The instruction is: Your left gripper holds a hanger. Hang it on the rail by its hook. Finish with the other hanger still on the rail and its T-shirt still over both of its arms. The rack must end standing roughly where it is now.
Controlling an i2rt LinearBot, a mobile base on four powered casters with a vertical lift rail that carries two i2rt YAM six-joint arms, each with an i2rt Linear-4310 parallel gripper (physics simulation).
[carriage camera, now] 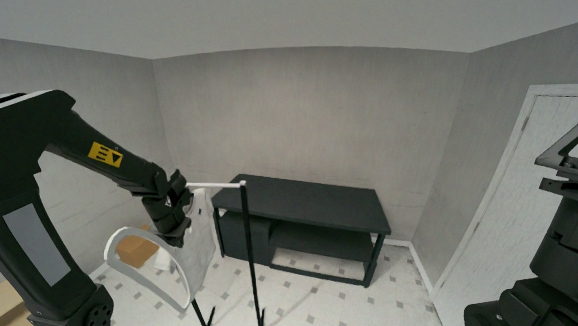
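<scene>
The white hanger (142,283) hangs tilted at the lower left, its wide loop toward the camera. My left gripper (178,242) points down and is shut on the hanger near its top; the hook is hidden behind the gripper and wrist. The white rail (215,185) runs behind my left wrist, so whether the hook touches it cannot be seen. The light grey T-shirt (202,240) hangs below the rail, just right of my left gripper; its own hanger is hidden. My right gripper (567,155) is open at the right edge, far from the rack, and partly cut off.
The rack's black post (250,240) stands upright right of the T-shirt. A black desk (310,200) with a lower shelf stands behind it. A brown box (136,250) lies on the floor behind the hanger loop. Light wooden furniture (11,305) shows at bottom left, a white door (505,220) at right.
</scene>
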